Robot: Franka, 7 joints.
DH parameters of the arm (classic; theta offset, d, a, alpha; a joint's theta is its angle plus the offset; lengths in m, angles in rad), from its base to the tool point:
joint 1: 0 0.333 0 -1.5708
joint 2: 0 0 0 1.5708
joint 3: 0 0.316 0.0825 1.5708
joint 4: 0 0 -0.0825 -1.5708
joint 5: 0 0.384 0 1.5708
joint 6: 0 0 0.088 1.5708
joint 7: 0 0.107 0 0
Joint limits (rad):
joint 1: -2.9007..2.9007
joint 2: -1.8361..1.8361
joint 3: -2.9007..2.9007
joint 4: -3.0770..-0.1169
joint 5: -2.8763..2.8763
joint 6: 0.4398..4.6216
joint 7: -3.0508..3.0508
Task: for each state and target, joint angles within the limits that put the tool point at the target. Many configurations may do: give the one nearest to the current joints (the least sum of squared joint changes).
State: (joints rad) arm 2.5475 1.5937 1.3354 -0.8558 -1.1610 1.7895 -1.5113
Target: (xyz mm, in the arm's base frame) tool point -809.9 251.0 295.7
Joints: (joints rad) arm 2.5188 1.5061 1.3614 -0.5263 -1.2319 2.2100 -1.5113
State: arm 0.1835 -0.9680 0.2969 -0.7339 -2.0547 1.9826 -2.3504
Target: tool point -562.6 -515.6 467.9
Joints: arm 0.5952 -1.4138 0.2236 -0.1169 -2.0749 1.2742 -2.3504
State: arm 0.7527 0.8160 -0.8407 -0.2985 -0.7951 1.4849 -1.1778
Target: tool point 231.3 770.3 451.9
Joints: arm 1.4919 1.2653 -0.6324 -0.2674 -0.7328 1.6865 -1.1778
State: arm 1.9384 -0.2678 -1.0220 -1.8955 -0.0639 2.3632 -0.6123
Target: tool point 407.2 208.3 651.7
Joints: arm 1.6124 -0.7800 -0.8531 -2.0988 -0.0497 2.1564 -0.6123
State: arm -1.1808 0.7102 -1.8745 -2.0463 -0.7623 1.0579 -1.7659
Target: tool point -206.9 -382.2 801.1
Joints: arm -0.8288 0.9753 -2.0028 -1.4314 -0.9478 1.1777 -1.7659
